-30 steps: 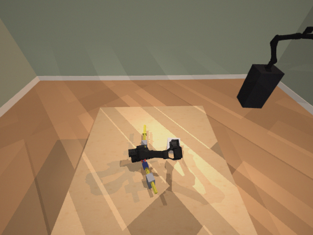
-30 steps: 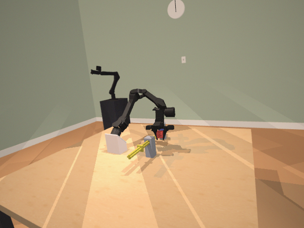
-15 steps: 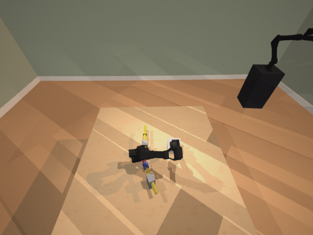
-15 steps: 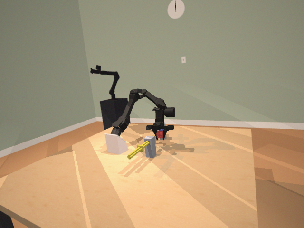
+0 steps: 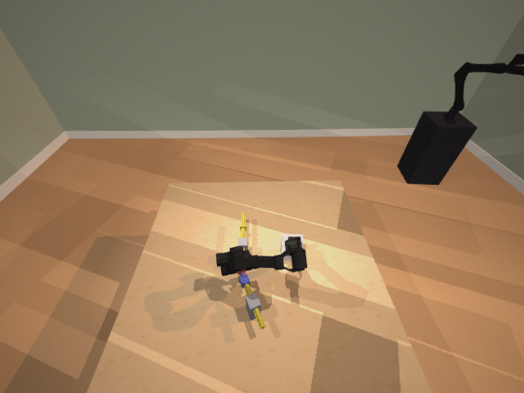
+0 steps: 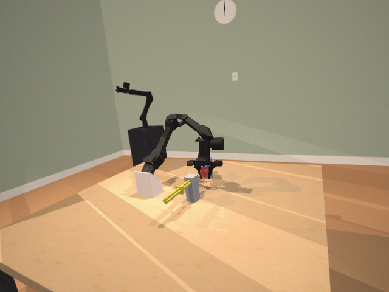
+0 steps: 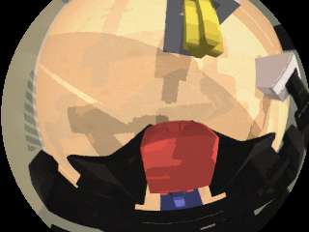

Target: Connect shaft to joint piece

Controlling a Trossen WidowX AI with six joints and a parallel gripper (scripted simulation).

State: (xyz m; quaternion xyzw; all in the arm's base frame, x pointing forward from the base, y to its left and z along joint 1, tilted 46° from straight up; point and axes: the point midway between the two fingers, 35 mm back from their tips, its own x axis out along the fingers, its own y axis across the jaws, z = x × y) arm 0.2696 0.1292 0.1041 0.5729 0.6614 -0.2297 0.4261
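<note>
Right now my gripper tip is 1 cm to the right of the red square joint piece and 4 cm below it.
</note>
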